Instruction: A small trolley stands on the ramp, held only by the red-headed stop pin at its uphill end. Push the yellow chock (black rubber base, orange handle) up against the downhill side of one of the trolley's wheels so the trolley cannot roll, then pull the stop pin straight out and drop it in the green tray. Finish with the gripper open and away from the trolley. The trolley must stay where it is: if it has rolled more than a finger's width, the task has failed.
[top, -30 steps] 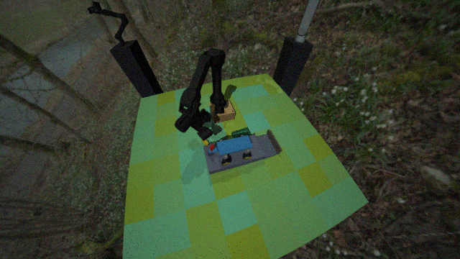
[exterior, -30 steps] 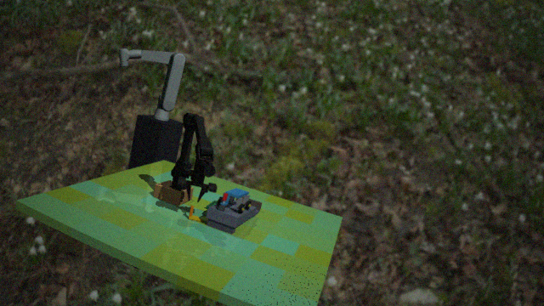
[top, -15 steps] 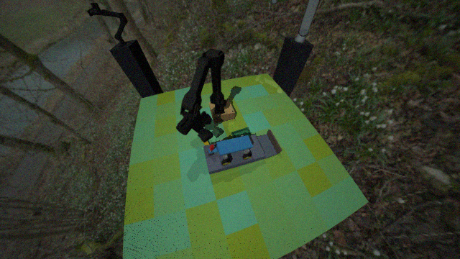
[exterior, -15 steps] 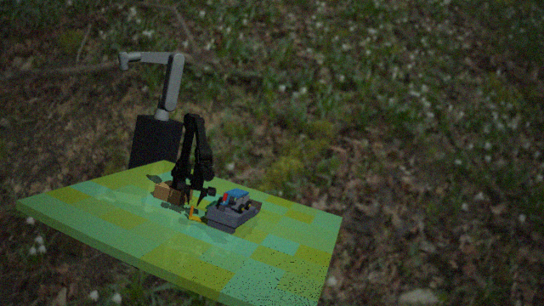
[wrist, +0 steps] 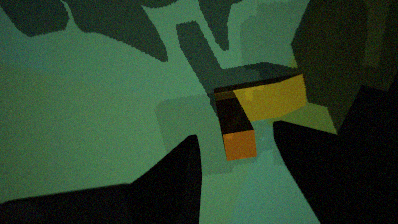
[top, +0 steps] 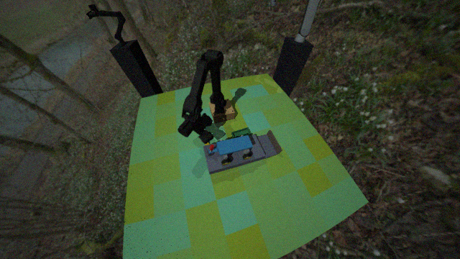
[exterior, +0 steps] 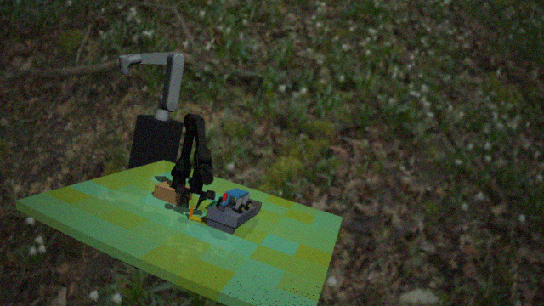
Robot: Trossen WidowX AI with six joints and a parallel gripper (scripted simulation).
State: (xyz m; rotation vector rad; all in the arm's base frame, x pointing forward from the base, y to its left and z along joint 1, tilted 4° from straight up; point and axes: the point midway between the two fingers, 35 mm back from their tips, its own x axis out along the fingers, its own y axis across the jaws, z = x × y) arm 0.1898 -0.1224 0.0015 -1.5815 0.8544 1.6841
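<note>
My gripper tip is now 3 cm above the yellow chock, 2 cm short of it and 1 cm to the right of it. Round my gripper tip: red-headed stop pin 13 cm ahead, 8 cm above, 6 cm to the left; blue trolley 17 cm to the left, 13 cm ahead, 6 cm above; grey ramp 18 cm to the left, 13 cm ahead, 1 cm below.
</note>
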